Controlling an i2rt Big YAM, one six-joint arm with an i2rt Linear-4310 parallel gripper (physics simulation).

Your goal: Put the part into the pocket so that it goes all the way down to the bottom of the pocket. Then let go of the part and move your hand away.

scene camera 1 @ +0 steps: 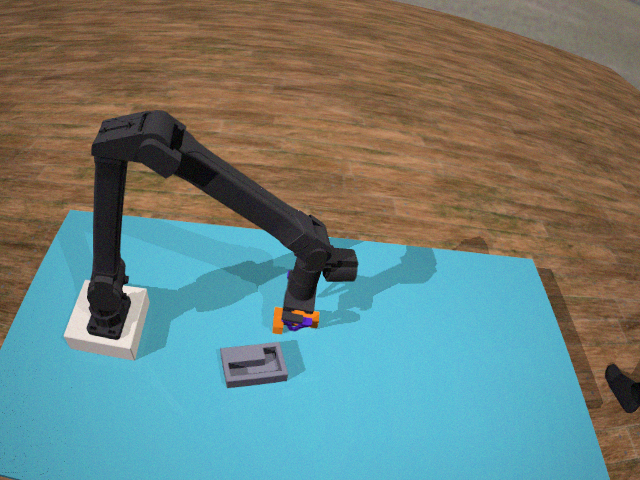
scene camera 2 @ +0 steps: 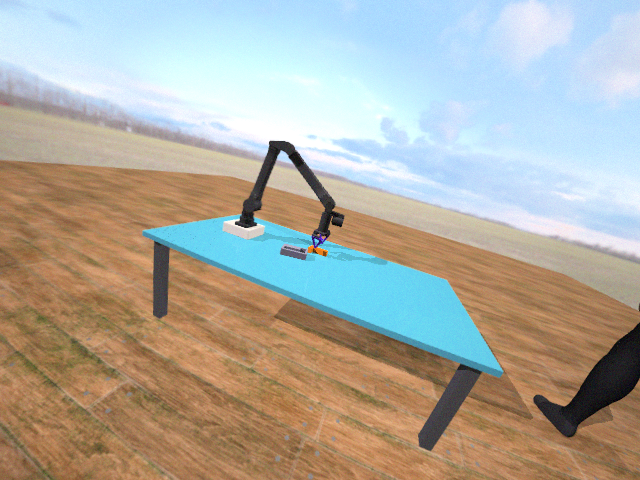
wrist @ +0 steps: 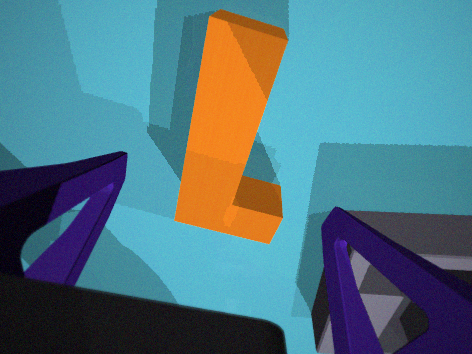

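Where they show: gripper, between the fingertips: (scene camera 1: 294,313) (scene camera 2: 318,245) (wrist: 233,192); arm's base, origin of its link: (scene camera 1: 109,316) (scene camera 2: 246,224).
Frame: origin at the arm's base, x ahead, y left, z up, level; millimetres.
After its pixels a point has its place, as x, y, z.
The part (scene camera 1: 277,320) {405, 85, -27} (scene camera 2: 322,252) {480, 95, -38} (wrist: 220,110) {472, 114, -27} is an orange L-shaped block lying on the blue table. In the wrist view its long arm runs up and its short foot points right at the lower end. The grey block with the L-shaped pocket (scene camera 1: 242,354) {332, -28, -21} (scene camera 2: 293,252) {372, -85, -28} (wrist: 410,227) {425, -18, -42} stands beside it, at the lower right in the wrist view, partly hidden by a finger. My gripper (scene camera 1: 299,324) {444, 99, -9} (scene camera 2: 317,244) {444, 99, -9} (wrist: 233,192) {444, 99, -9} is open, low over the part. In the wrist view its purple fingers stand wide apart, with the part's lower end between them in the picture. Scene camera 1 shows the part partly hidden behind the gripper.
The arm's white base block (scene camera 1: 136,315) {66, 18, 0} (scene camera 2: 241,230) {27, -76, -15} stands on the table (scene camera 1: 413,387) {744, -60, -57} (scene camera 2: 361,294) {772, -206, -57} left of the pocket block. A person's dark foot (scene camera 1: 622,390) (scene camera 2: 555,413) shows on the wooden floor, right of the table. The table's far edge runs behind the gripper.
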